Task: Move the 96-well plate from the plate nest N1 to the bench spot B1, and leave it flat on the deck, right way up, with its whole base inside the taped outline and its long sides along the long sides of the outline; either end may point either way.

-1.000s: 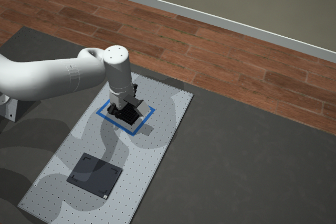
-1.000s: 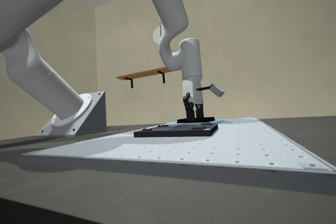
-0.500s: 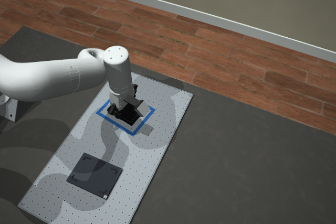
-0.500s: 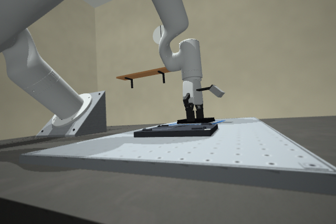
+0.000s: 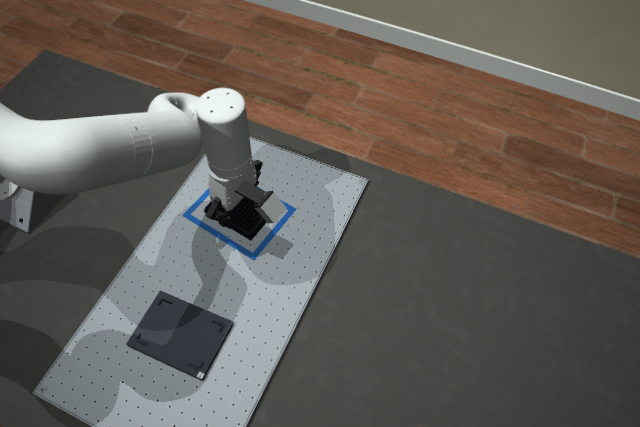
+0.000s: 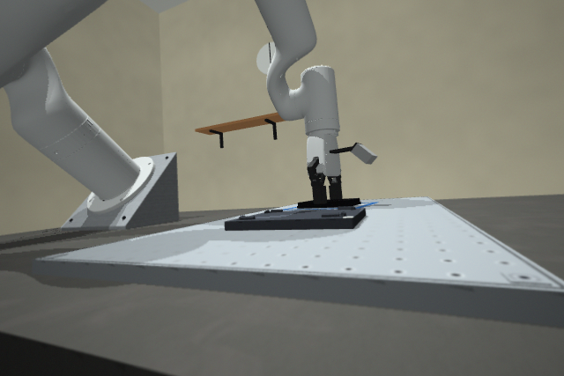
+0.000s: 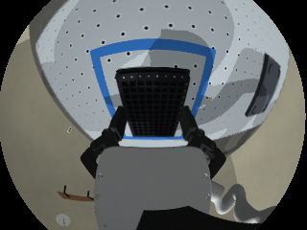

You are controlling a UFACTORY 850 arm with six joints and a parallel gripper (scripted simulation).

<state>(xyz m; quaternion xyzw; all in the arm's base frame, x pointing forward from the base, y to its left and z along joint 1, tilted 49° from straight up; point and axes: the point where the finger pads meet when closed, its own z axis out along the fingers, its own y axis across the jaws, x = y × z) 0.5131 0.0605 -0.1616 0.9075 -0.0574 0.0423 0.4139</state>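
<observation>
Right now the black 96-well plate is 1 cm below my hand. From my hand the other things lie so: dark plate nest N1: 29 cm to the right, 4 cm ahead, 1 cm below.
</observation>
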